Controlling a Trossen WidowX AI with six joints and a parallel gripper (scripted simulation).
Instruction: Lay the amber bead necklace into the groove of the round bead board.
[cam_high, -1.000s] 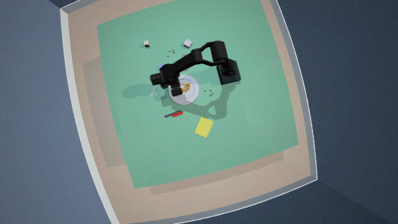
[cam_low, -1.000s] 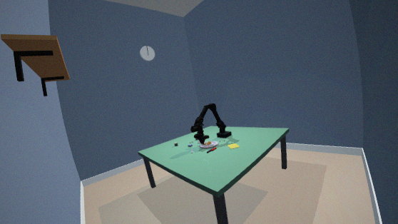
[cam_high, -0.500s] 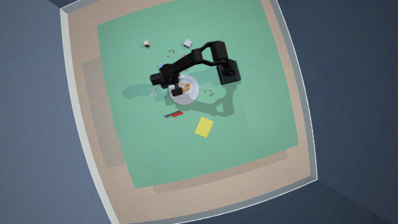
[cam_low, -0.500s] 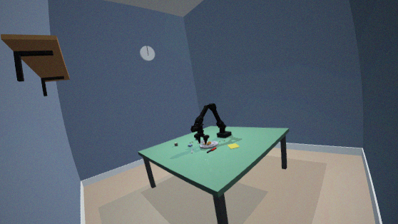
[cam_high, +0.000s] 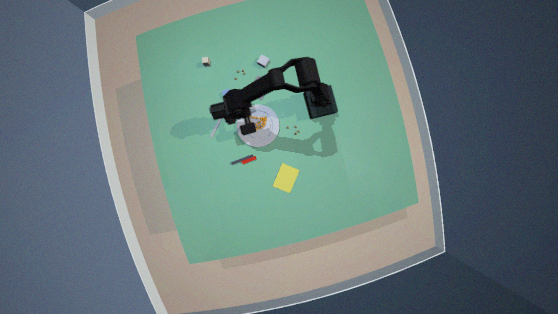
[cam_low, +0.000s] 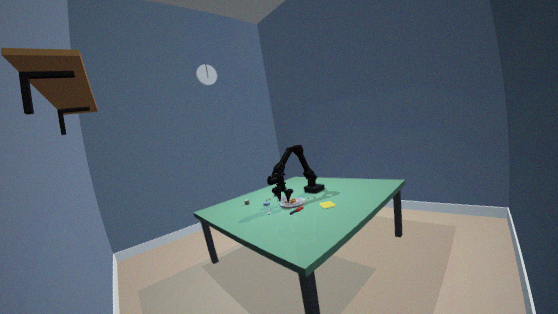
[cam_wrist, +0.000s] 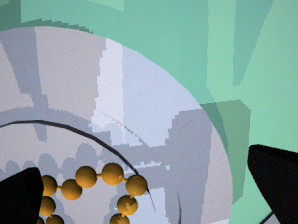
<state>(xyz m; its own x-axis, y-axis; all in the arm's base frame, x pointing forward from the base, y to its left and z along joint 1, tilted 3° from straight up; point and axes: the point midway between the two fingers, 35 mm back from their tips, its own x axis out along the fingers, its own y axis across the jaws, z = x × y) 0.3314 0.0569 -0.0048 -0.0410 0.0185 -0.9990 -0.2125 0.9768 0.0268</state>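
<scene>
My gripper tip is 50 mm to the right of the round grey bead board, 50 mm past it and 20 mm above it. Round my gripper tip: grey rod (150 mm ahead, 40 mm to the left, 20 mm below); then blue block (120 mm to the right, 100 mm ahead, 20 mm below); then grey plate (140 mm to the right, 60 mm behind, 20 mm below).
</scene>
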